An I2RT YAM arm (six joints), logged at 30 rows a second.
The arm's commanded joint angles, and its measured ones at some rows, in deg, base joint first. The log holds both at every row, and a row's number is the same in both.
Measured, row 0: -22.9, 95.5, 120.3, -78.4, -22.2, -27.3
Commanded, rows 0 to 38: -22.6, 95.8, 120.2, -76.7, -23.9, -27.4; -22.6, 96.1, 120.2, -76.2, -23.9, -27.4; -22.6, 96.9, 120.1, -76.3, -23.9, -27.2; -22.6, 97.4, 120.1, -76.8, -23.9, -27.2; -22.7, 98.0, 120.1, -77.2, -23.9, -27.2; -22.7, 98.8, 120.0, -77.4, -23.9, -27.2; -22.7, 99.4, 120.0, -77.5, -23.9, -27.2; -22.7, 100.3, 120.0, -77.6, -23.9, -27.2; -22.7, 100.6, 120.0, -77.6, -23.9, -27.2; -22.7, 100.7, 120.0, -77.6, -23.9, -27.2; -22.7, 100.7, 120.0, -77.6, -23.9, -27.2; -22.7, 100.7, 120.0, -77.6, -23.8, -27.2; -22.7, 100.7, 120.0, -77.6, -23.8, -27.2; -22.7, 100.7, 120.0, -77.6, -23.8, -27.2; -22.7, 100.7, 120.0, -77.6, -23.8, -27.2; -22.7, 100.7, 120.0, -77.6, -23.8, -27.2; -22.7, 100.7, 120.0, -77.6, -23.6, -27.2; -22.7, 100.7, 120.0, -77.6, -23.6, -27.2; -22.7, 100.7, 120.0, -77.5, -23.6, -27.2; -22.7, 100.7, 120.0, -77.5, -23.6, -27.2; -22.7, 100.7, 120.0, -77.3, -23.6, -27.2; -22.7, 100.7, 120.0, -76.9, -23.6, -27.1; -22.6, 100.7, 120.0, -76.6, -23.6, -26.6; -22.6, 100.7, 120.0, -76.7, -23.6, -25.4; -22.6, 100.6, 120.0, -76.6, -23.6, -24.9; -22.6, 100.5, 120.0, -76.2, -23.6, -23.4; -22.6, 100.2, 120.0, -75.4, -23.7, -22.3; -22.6, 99.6, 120.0, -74.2, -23.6, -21.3; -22.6, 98.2, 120.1, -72.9, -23.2, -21.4; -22.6, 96.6, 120.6, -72.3, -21.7, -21.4; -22.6, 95.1, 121.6, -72.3, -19.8, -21.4; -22.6, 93.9, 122.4, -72.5, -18.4, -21.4; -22.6, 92.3, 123.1, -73.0, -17.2, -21.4; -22.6, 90.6, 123.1, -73.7, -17.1, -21.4; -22.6, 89.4, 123.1, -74.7, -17.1, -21.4; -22.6, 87.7, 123.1, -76.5, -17.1, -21.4; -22.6, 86.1, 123.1, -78.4, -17.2, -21.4; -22.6, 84.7, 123.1, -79.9, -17.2, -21.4; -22.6, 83.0, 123.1, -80.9, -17.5, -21.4
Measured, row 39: -22.9, 86.1, 122.0, -79.2, -17.9, -22.5
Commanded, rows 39 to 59: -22.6, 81.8, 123.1, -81.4, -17.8, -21.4; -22.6, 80.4, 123.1, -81.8, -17.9, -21.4; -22.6, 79.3, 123.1, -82.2, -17.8, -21.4; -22.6, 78.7, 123.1, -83.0, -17.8, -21.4; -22.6, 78.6, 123.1, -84.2, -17.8, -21.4; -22.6, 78.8, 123.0, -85.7, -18.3, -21.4; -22.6, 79.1, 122.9, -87.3, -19.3, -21.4; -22.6, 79.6, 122.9, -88.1, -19.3, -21.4; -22.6, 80.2, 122.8, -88.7, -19.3, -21.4; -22.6, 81.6, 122.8, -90.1, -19.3, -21.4; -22.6, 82.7, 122.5, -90.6, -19.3, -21.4; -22.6, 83.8, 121.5, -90.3, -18.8, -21.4; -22.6, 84.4, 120.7, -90.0, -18.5, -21.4; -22.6, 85.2, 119.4, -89.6, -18.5, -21.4; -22.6, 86.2, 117.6, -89.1, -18.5, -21.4; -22.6, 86.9, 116.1, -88.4, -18.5, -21.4; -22.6, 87.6, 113.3, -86.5, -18.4, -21.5; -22.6, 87.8, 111.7, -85.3, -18.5, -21.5; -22.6, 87.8, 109.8, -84.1, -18.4, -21.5; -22.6, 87.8, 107.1, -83.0, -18.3, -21.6; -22.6, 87.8, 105.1, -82.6, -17.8, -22.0
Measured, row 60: -22.9, 87.9, 110.2, -84.1, -18.5, -22.1
